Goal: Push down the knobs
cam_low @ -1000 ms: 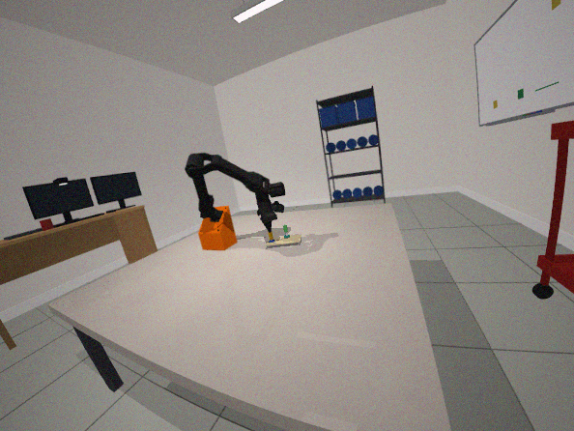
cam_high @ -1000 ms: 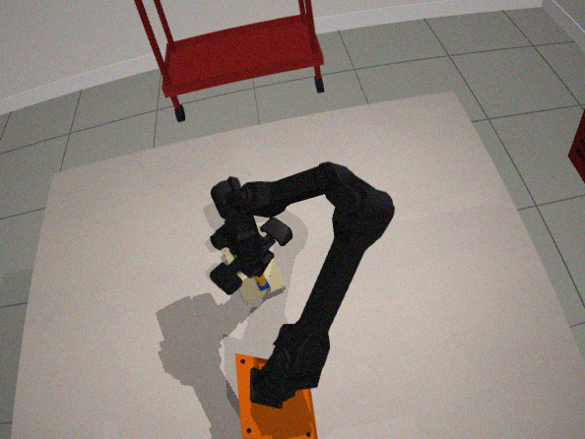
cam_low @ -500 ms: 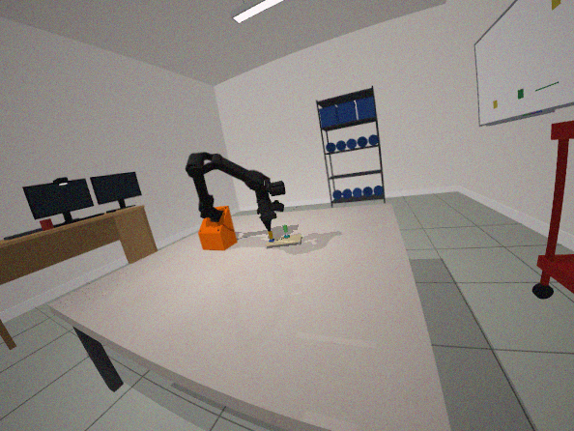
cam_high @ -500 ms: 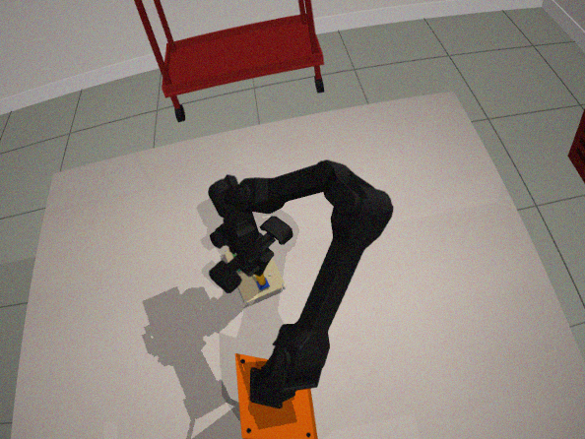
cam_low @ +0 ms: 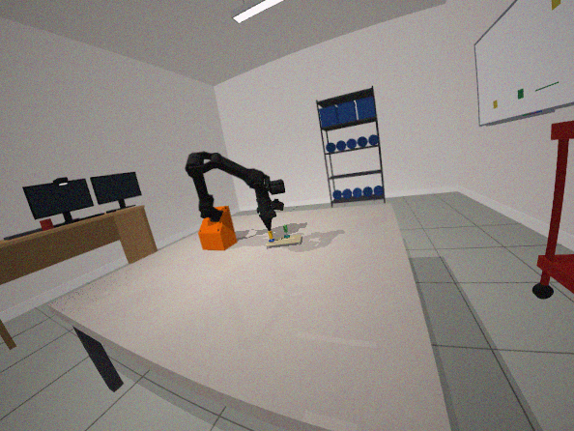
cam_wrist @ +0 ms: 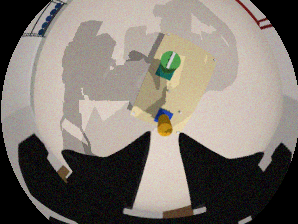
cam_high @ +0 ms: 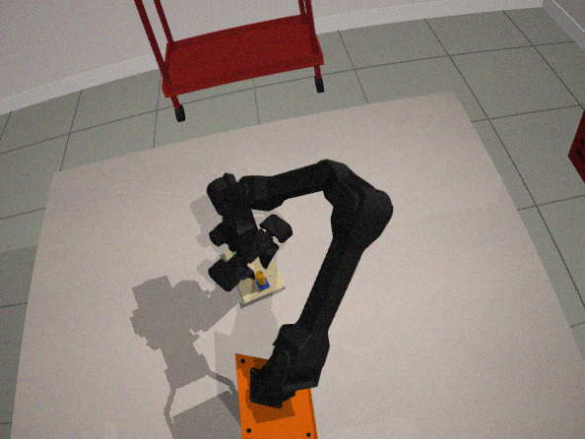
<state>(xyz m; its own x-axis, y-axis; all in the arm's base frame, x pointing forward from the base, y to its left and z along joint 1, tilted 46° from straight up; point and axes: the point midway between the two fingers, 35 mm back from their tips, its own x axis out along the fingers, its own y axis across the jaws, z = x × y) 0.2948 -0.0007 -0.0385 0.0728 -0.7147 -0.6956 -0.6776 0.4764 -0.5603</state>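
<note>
The orange knob is 3 cm below my gripper tip. Round my gripper tip: green knob: 6 cm ahead, 5 cm to the left, 1 cm below.
</note>
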